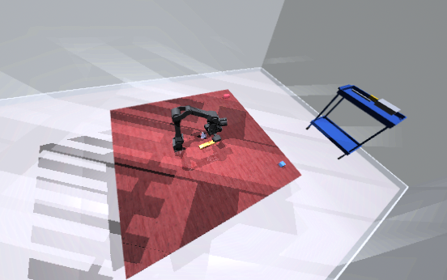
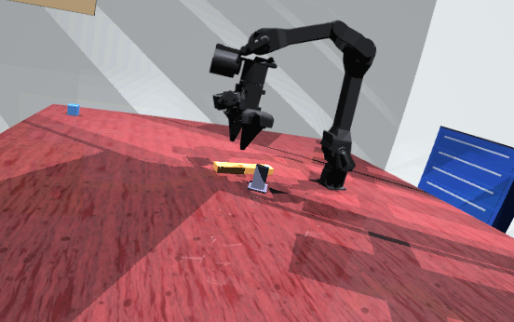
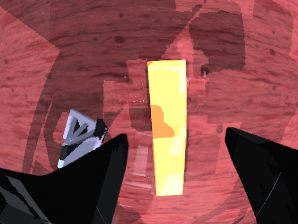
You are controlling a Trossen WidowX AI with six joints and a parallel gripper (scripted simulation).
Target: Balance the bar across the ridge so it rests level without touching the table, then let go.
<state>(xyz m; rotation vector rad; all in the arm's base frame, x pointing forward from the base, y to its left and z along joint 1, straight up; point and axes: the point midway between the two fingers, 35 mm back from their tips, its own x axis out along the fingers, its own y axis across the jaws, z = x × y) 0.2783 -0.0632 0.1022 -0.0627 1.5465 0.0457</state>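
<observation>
Right now the yellow bar is 3 cm behind my gripper tip and 6 cm below it. Also, from my gripper tip: pink block: 46 cm ahead, 56 cm to the left, 5 cm below; then blue cube: 46 cm ahead, 44 cm to the right, 5 cm below.
</observation>
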